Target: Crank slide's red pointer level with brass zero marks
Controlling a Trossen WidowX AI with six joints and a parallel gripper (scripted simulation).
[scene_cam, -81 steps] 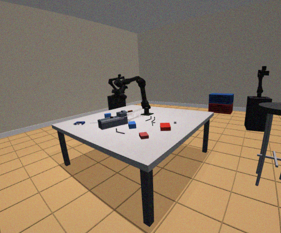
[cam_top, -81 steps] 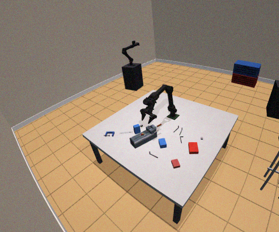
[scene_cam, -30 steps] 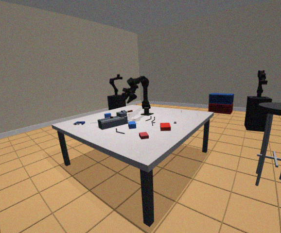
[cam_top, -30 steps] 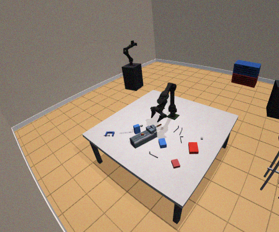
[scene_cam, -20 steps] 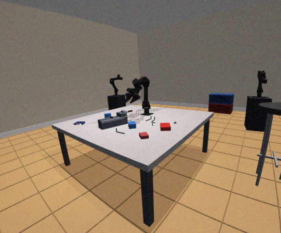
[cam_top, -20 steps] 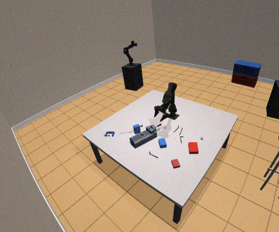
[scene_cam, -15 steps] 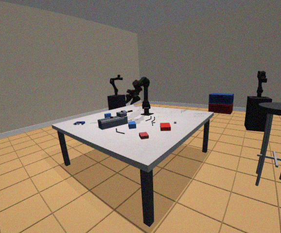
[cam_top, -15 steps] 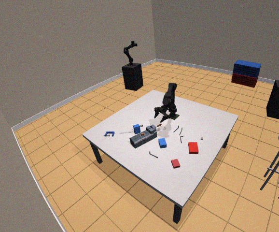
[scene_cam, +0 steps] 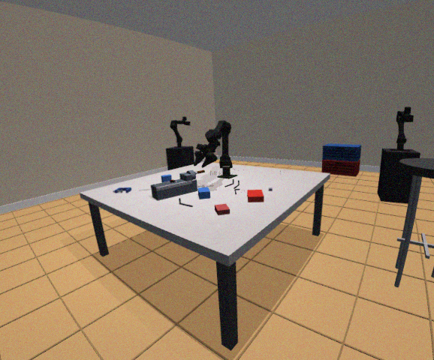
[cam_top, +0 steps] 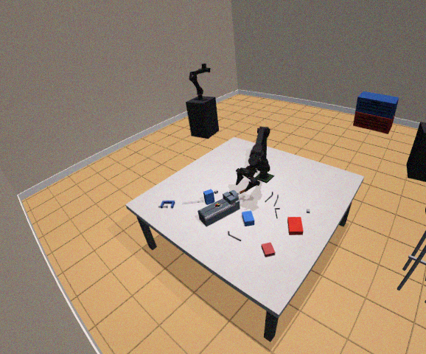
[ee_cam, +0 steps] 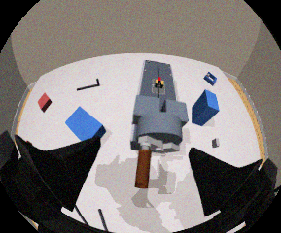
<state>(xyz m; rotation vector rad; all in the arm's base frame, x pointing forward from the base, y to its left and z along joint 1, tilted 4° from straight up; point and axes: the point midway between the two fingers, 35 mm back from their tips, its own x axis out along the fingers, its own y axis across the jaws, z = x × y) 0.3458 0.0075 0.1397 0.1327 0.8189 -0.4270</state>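
The brown crank handle lies 20 mm behind my gripper tip, 10 mm to the left of it and 40 mm below it. Also, from my gripper tip: red pointer 150 mm ahead, 100 mm to the right, 60 mm below.
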